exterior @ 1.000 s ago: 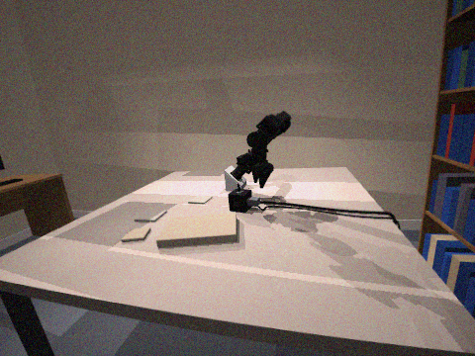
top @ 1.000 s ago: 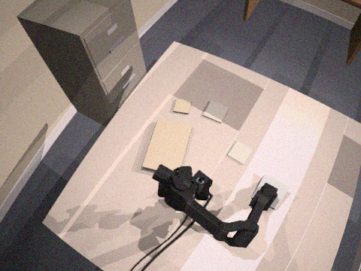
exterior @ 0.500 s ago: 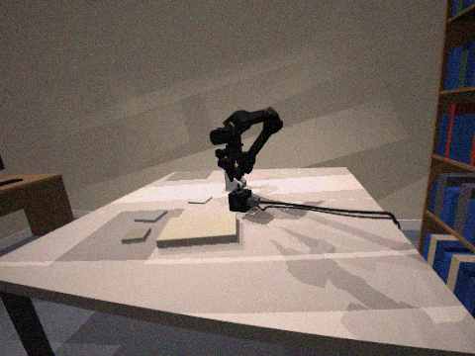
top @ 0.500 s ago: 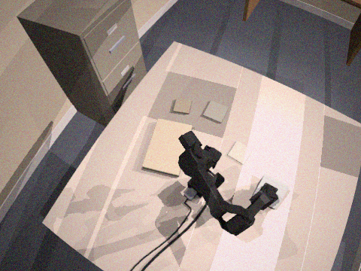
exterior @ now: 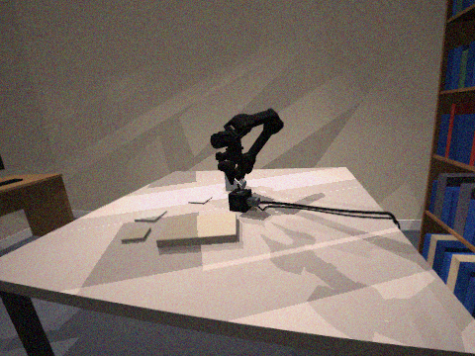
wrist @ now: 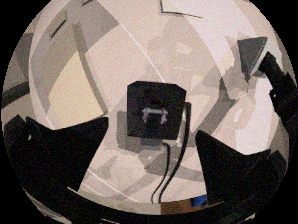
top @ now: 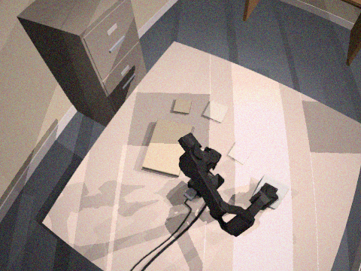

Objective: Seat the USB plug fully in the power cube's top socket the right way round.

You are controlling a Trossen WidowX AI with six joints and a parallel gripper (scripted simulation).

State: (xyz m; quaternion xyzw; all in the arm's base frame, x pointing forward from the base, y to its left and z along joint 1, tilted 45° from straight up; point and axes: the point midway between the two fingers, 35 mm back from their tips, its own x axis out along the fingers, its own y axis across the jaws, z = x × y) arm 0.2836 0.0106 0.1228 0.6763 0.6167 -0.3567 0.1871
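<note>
Now: gripper tip 30 mm above the USB plug. Round my gripper tip: flat tan board: 220 mm ahead, 110 mm below, 90 mm to the right.
</note>
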